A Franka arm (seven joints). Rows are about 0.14 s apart.
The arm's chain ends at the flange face. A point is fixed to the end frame.
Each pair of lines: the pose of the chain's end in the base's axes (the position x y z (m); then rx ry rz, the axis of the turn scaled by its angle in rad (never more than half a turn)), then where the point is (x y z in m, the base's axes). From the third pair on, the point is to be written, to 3 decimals.
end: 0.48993, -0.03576, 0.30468, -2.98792, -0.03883, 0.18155
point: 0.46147 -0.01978 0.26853
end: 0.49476, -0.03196, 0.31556, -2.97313, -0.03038, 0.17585
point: 0.46651 -0.01526 0.27958
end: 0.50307, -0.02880, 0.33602, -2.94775, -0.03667, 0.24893
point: 0.473 -0.012 0.302
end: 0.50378, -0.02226, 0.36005, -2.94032, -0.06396, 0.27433
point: 0.473 -0.005 0.326
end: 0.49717, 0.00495, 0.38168, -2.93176, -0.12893, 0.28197
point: 0.465 0.021 0.348
